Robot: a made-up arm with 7 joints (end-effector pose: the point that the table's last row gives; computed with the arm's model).
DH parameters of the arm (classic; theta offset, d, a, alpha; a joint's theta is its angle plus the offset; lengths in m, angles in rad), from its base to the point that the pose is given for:
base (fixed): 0 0.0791 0 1.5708
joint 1: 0 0.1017 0.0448 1.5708
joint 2: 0 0.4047 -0.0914 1.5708
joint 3: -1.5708 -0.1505 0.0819 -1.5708
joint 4: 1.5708 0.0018 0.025 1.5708
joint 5: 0 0.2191 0.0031 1.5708
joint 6: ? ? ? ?
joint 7: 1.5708 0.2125 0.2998 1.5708
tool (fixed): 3.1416 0.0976 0 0
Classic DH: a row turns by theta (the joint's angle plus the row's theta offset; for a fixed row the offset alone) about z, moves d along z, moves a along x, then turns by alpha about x.
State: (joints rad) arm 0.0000 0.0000 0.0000 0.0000 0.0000 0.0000 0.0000
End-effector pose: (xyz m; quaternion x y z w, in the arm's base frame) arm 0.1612 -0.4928 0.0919 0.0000 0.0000 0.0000 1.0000
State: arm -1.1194 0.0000 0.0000 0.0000 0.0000 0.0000 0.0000
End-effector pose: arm 0.0818 -0.4928 -0.0604 0.0000 0.5309 0.0000 0.8474
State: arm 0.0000 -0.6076 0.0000 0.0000 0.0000 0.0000 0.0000
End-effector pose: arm 0.3636 -0.3564 0.0919 0.0000 0.0000 0.2992 0.9542
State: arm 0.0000 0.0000 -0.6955 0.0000 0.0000 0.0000 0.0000
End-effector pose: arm -0.1546 -0.4928 0.1281 0.0000 -0.3408 0.0000 0.9401
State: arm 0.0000 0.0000 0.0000 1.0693 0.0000 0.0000 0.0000
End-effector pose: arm 0.1612 -0.6621 -0.2933 0.5095 0.0000 0.0000 0.8604
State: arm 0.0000 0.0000 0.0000 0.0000 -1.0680 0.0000 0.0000
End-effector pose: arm -0.1345 -0.5616 0.0919 0.0000 0.0000 -0.5090 0.8608
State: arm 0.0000 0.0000 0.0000 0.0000 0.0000 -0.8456 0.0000
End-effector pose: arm 0.1612 -0.5084 -0.1064 0.4103 0.0000 0.0000 0.9119
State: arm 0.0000 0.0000 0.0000 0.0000 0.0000 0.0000 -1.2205
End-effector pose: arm 0.4498 -0.4928 0.3094 0.0000 0.5731 0.0000 0.8195
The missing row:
joint 6: 1.5708 -0.5058 0.0189 1.5708
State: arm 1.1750 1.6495 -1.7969 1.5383 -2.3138 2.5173 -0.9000
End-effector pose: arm 0.1889 -0.4487 -0.2600 0.4234 0.3821 -0.3923 0.7217
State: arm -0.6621 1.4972 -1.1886 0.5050 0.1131 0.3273 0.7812
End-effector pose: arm -0.3995 -0.0311 0.2281 -0.5897 -0.4904 -0.1263 0.6291
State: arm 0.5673 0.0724 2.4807 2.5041 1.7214 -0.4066 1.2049
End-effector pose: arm 0.4334 -0.4491 -0.4665 0.3732 -0.5893 -0.6633 0.2711
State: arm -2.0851 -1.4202 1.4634 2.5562 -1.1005 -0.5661 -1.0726
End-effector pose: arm -0.2164 -0.7371 0.4088 0.2727 -0.2874 0.7401 0.5434
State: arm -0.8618 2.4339 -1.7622 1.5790 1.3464 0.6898 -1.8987
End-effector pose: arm -0.1612 0.9895 -0.3406 -0.8006 0.3367 -0.3006 0.3942
